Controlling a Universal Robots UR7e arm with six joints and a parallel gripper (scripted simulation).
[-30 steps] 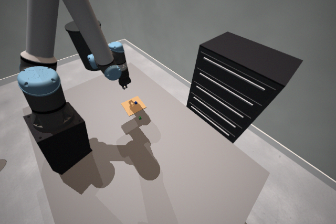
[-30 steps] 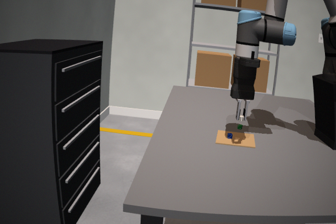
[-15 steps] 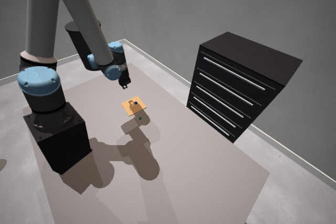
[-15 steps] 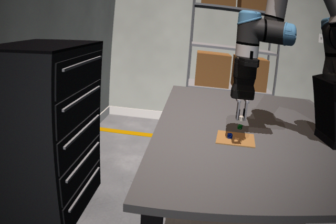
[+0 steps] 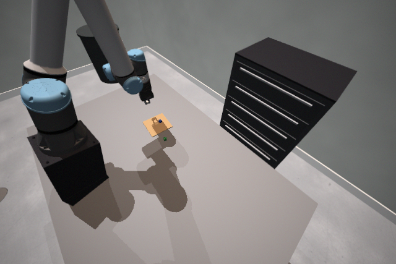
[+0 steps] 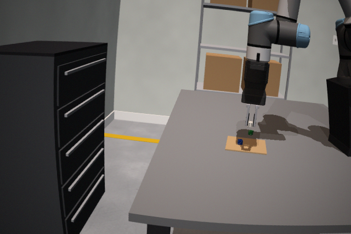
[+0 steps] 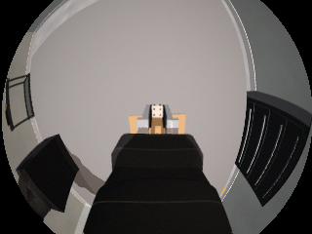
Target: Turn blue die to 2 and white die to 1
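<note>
Right now my hand is 10 mm short of the orange mat, 110 mm to the left of it and 120 mm above it. The rest, counted from my hand: green die (10 mm ahead, 240 mm to the right, 110 mm below); white die (10 mm below); blue die (30 mm ahead, 100 mm to the right, 110 mm below).
</note>
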